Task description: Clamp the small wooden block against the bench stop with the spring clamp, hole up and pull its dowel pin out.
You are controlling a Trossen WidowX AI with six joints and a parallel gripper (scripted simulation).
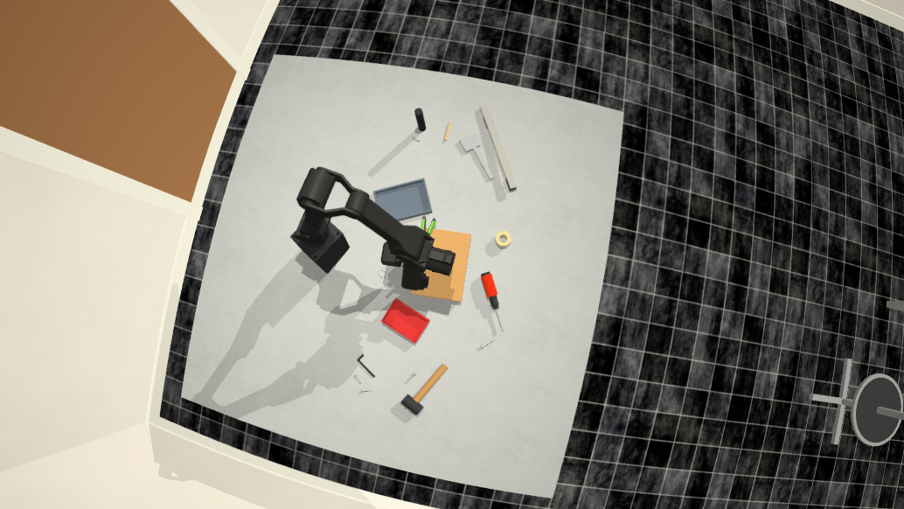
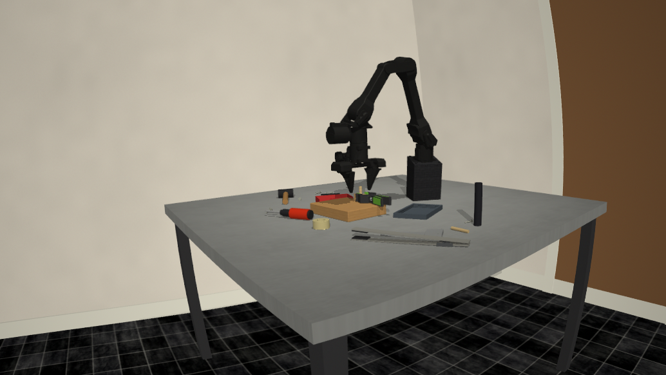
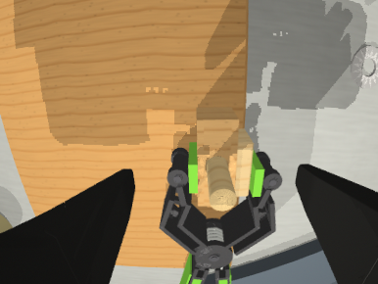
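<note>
My gripper is now 40 mm above the dowel pin. Round my hand: small wooden block: 60 mm below; wooden board: 80 mm below, 60 mm ahead, 20 mm to the left; wooden stop: 60 mm below, 10 mm behind.
</note>
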